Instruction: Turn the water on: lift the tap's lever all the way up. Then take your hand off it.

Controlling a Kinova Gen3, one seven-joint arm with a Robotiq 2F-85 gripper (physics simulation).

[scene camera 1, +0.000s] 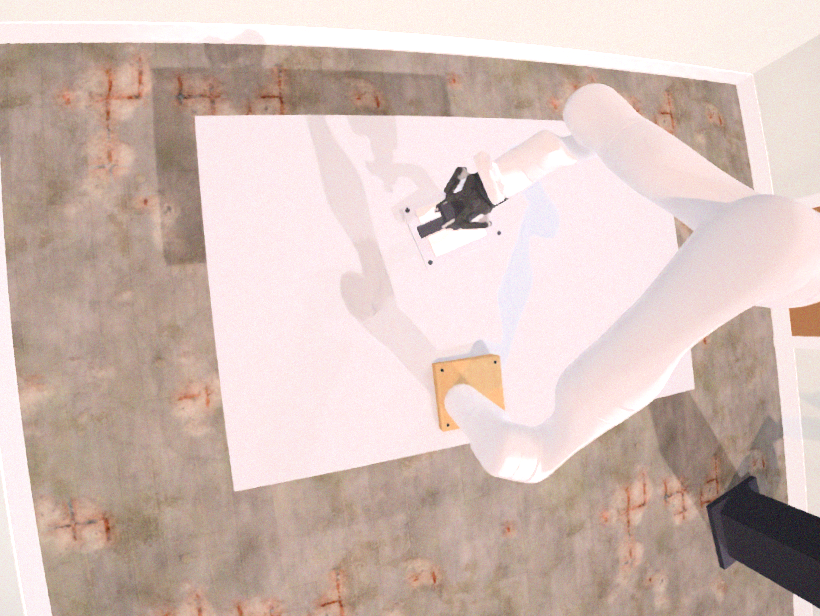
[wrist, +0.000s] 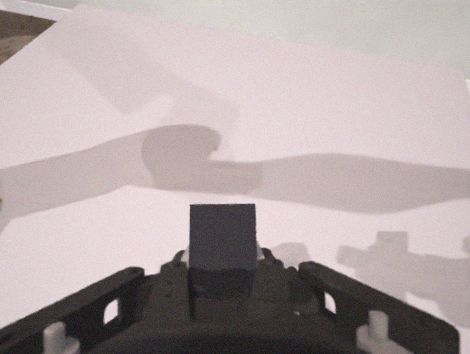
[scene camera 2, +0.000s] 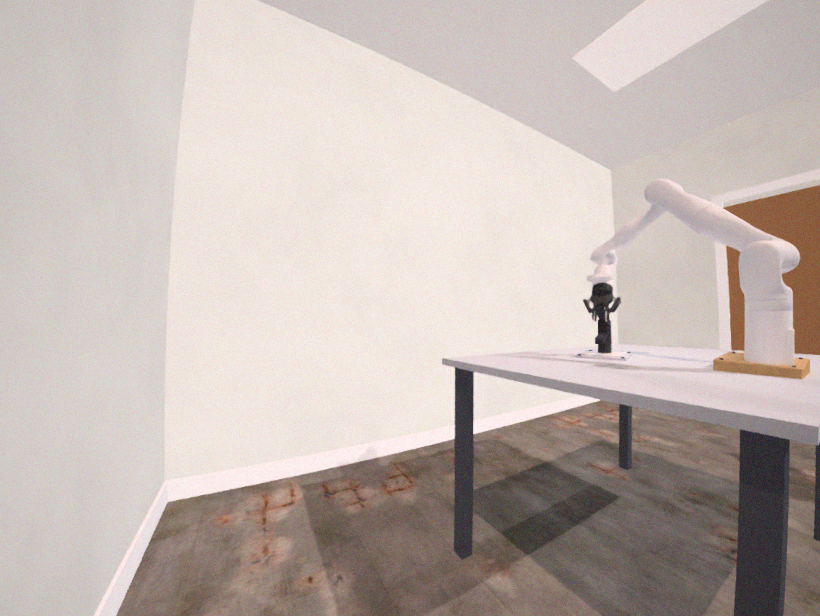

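Seen in the pictures: gripper, fingertip midpoint: (scene camera 1: 440,219) (wrist: 224,256) (scene camera 2: 600,320); arm's base, link origin: (scene camera 1: 461,401) (scene camera 2: 767,361).
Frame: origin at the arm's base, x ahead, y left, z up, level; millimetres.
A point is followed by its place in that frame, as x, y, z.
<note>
The black tap (scene camera 1: 432,228) @[432, -45, 51] (scene camera 2: 603,342) @[420, -24, 32] stands on a white base plate (scene camera 1: 457,244) @[387, -124, -18] (scene camera 2: 617,356) @[383, -60, -21] on the table. In the first scene view its block-shaped spout points to the lower left. My gripper (scene camera 1: 450,210) @[435, -45, 115] (scene camera 2: 601,315) @[435, -45, 115] (wrist: 224,256) @[435, -45, 115] is above the tap body, with its fingers shut on the lever. In the wrist view the dark, square-ended lever (wrist: 222,231) @[436, -45, 166] sticks out between the two fingertips. The fingers and the gripper body hide much of the lever, so its exact angle cannot be told.
The white table (scene camera 1: 285,397) @[156, 400, -32] (scene camera 2: 636,385) @[228, 434, -32] carries the arm's wooden mounting block (scene camera 1: 487,377) @[36, -83, 7] (scene camera 2: 735,366) @[65, 46, -15]. The arm (scene camera 1: 636,338) @[178, -53, 512] (scene camera 2: 715,215) @[91, -10, 435] reaches from this block over the table to the tap. Shadows of the arm fall on the table. A black post (scene camera 1: 768,530) stands at the lower right.
</note>
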